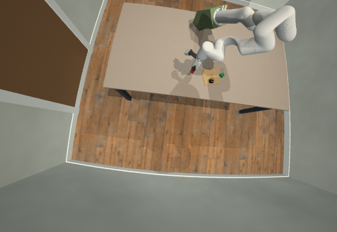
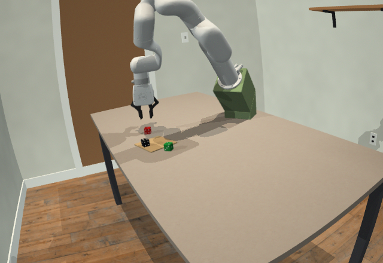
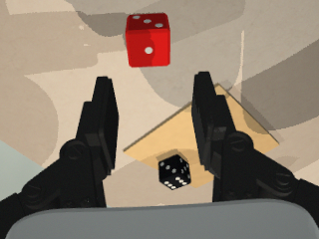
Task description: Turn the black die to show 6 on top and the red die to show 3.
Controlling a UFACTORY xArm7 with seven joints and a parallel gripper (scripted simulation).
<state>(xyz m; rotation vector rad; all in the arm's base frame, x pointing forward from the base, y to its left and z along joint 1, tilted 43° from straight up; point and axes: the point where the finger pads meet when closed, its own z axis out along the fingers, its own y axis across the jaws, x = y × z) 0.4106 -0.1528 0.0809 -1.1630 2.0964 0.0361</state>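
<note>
The red die is 80 mm below my hand. The rest, counted from my hand: tan mat 10 mm ahead, 170 mm to the left, 100 mm below; black die 50 mm ahead, 170 mm to the left, 80 mm below; green die 20 mm behind, 260 mm to the left, 80 mm below.
</note>
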